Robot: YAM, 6 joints.
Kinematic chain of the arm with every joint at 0, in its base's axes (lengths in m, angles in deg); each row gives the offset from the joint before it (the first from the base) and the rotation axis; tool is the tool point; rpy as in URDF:
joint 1: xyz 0 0 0.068 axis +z
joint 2: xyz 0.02 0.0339 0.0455 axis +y
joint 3: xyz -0.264 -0.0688 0 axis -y
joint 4: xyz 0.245 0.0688 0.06 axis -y
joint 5: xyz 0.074 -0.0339 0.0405 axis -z
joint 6: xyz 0.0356 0 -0.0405 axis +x
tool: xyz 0 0 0 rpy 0 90 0
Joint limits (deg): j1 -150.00..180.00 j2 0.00..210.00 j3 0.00..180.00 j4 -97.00..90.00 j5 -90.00..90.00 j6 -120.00..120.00
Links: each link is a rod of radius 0.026 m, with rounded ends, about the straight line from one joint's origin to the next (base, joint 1, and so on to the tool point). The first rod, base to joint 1, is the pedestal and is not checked.
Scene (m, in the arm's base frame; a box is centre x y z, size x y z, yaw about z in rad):
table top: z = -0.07
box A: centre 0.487 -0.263 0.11 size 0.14 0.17 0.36 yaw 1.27
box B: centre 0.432 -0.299 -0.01 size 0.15 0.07 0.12 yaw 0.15
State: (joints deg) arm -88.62 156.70 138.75 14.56 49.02 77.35
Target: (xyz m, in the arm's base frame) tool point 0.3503 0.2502 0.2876
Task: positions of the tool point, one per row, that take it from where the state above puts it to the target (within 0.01 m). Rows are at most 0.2 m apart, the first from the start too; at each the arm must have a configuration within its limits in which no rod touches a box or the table.
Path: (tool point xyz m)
1: 0.1261 -0.5802 0.2617
2: 0.2453 -0.5114 0.3263
3: 0.3350 -0.4143 0.3861
4: 0.3886 -0.3008 0.4404
5: 0.4040 -0.1841 0.4880
6: 0.3838 -0.0769 0.5284
7: 0.3350 0.0102 0.5610
8: 0.3821 0.0895 0.4740
9: 0.3862 0.1755 0.3801
10: 0.3503 0.2502 0.2876

